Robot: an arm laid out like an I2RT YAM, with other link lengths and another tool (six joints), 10 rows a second.
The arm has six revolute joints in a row. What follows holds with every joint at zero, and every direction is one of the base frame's. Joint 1 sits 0.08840 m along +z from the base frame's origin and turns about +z. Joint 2 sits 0.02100 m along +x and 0.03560 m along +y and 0.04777 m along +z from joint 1 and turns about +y. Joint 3 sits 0.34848 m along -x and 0.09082 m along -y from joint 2 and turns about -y. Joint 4 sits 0.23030 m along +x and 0.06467 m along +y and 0.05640 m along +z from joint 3 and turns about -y. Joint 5 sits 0.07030 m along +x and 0.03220 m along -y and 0.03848 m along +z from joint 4 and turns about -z. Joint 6 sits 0.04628 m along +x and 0.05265 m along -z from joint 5 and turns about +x. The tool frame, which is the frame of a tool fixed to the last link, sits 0.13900 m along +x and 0.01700 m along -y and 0.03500 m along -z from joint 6; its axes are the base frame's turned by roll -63.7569, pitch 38.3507 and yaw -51.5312 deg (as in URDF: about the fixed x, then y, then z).
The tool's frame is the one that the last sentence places.
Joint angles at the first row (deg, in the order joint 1, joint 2, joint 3, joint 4, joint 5, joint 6):
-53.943, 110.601, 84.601, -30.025, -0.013, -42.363
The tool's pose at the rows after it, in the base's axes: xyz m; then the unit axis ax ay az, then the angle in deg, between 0 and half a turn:
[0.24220 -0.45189 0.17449 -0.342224 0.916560 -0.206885 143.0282]
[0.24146 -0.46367 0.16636 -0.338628 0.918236 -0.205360 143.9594]
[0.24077 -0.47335 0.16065 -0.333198 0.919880 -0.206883 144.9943]
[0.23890 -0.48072 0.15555 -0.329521 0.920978 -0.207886 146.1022]
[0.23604 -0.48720 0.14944 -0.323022 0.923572 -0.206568 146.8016]
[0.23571 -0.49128 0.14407 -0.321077 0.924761 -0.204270 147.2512]
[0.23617 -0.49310 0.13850 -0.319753 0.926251 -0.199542 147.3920]
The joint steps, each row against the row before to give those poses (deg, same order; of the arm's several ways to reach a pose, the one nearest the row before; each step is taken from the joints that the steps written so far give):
-1.050, 3.227, 2.978, -0.554, 0.606, -0.165
-0.591, 2.226, 1.746, -0.007, 0.593, -0.444
-0.307, 1.761, 1.513, 0.006, 1.001, -0.006
-0.254, 1.323, 0.947, 0.125, 1.024, -0.175
-0.448, 1.325, 0.943, -0.108, 0.568, 0.086
-0.158, 1.059, 0.671, -0.012, 0.319, -0.087
-0.069, 0.893, 0.489, -0.174, -0.013, 0.000

